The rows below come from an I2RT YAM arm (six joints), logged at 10 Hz.
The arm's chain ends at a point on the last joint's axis. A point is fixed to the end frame.
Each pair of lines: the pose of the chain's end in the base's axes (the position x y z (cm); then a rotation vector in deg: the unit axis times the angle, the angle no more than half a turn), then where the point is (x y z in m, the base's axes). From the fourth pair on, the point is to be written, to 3 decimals.
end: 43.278, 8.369, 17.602, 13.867, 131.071, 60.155
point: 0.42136 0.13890 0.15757
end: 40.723, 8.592, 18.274, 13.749, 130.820, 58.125
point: 0.39676 0.14082 0.16285
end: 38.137, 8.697, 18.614, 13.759, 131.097, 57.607
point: 0.37094 0.14174 0.16588
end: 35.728, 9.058, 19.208, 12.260, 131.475, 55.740
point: 0.347 0.145 0.170
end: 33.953, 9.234, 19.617, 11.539, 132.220, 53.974
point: 0.329 0.146 0.173
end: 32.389, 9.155, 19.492, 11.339, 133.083, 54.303
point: 0.312 0.145 0.172
